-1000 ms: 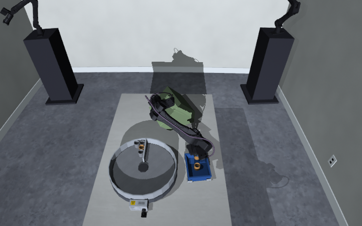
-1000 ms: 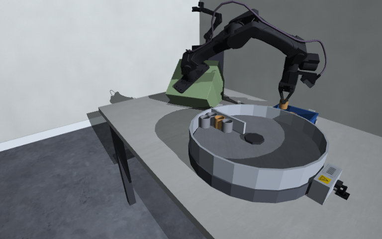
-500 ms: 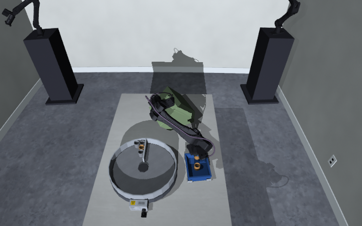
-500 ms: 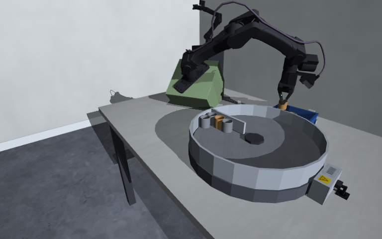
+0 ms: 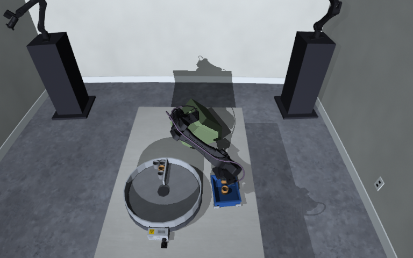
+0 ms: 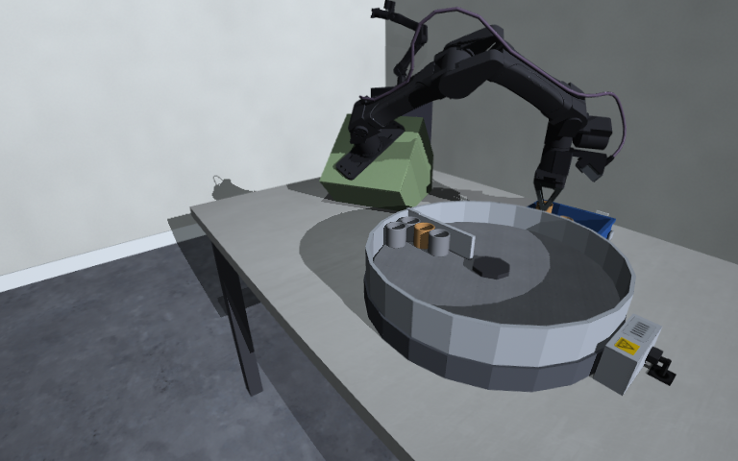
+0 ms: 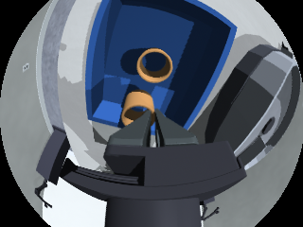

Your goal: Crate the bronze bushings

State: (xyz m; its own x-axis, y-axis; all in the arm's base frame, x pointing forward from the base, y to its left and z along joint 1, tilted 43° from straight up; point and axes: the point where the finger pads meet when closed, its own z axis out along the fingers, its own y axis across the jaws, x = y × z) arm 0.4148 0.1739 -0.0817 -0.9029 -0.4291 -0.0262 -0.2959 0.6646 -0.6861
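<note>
The blue crate lies 50 mm ahead of my hand, 40 mm below it and 20 mm to the left of it. Round my hand: turntable (330 mm to the right, 60 mm ahead, 10 mm below).
</note>
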